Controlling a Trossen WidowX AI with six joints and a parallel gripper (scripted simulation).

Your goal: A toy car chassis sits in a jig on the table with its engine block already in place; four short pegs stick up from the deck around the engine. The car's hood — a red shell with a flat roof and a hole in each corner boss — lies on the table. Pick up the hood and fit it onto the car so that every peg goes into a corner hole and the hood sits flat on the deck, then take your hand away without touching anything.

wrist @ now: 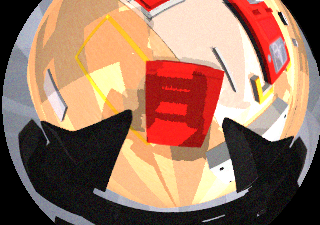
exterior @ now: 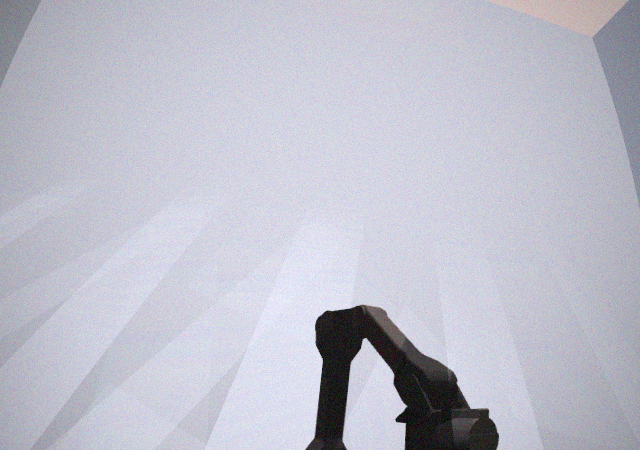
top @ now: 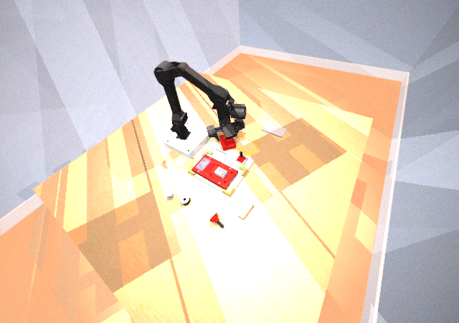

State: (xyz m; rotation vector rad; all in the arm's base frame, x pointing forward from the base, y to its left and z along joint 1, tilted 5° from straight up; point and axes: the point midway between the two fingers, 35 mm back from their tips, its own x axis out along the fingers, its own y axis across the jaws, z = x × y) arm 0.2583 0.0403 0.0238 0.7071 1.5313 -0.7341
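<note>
The red hood lies 2 cm below my gripper tip. From my gripper tip the other things lie so: white plate (22 cm ahead, 17 cm to the left, 3 cm below); then white engine block (5 cm ahead, 20 cm to the right, 1 cm below); then beige block (21 cm ahead, 32 cm to the right, 3 cm below).
</note>
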